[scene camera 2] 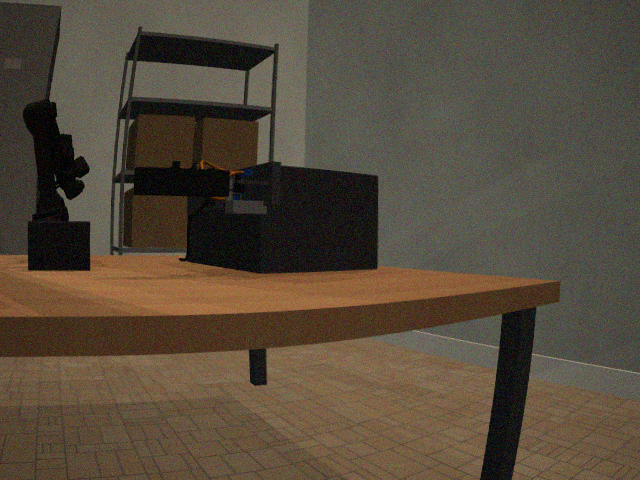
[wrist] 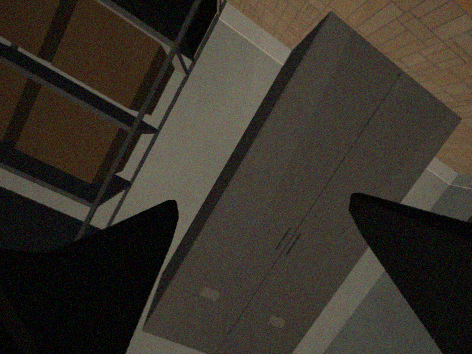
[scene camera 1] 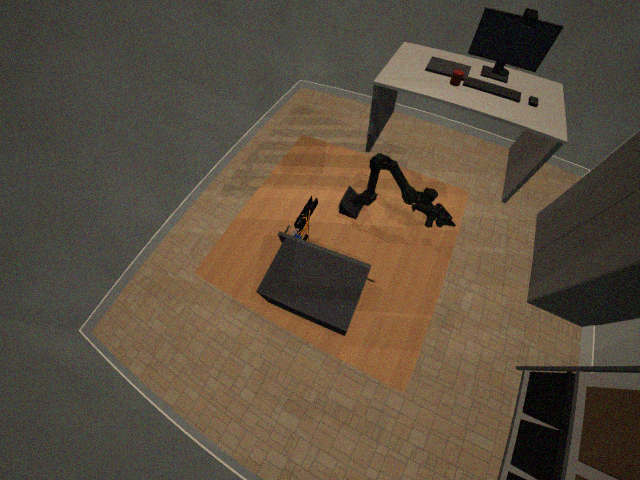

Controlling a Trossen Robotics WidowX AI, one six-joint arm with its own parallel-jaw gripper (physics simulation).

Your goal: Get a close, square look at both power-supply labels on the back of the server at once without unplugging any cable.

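Frame: origin at the arm's base, x ahead, y down, z left, level; centimetres.
Seen in the pictures: gripper, fingertip midpoint: (wrist: 261, 204) (scene camera 1: 453, 222); arm's base, origin of the base link: (scene camera 2: 49, 245) (scene camera 1: 355, 200).
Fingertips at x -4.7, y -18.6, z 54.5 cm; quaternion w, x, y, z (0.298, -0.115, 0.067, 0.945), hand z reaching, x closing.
Observation:
Offsets run from my fingertips to a thing's top centre. "*": to the spot under its first point. Level surfaces: height alone.
The server (scene camera 1: 315, 284) (scene camera 2: 325, 222) is a dark box on the wooden table @(dy +23.8 cm) (scene camera 1: 403, 330) (scene camera 2: 439, 289). A black folding cable arm (scene camera 1: 306, 212) (scene camera 2: 180, 181) sticks out near one corner of its cable side, with orange cables @(* dz -62.1, dx +41.1, dy +7.2 cm) (scene camera 1: 308, 227) (scene camera 2: 211, 166) and blue parts beside it. A thin dark piece @(* dz -20.5, dx +42.0, dy +22.9 cm) (scene camera 1: 371, 280) sticks out near the opposite corner. The power-supply labels cannot be made out in any view. My gripper (scene camera 1: 450, 222) (wrist: 261, 204) is open and empty, above the table's edge on the cabinet side, well apart from the server and pointing away from it.
My arm's base (scene camera 1: 351, 202) (scene camera 2: 58, 245) stands on the table, near the cable arm. A tall grey cabinet (scene camera 1: 589, 248) (scene camera 2: 25, 129) (wrist: 280, 175) and a shelf rack (scene camera 2: 201, 51) (wrist: 132, 129) with brown boxes stand beyond the table. A white desk (scene camera 1: 413, 93) holds a monitor (scene camera 1: 514, 38).

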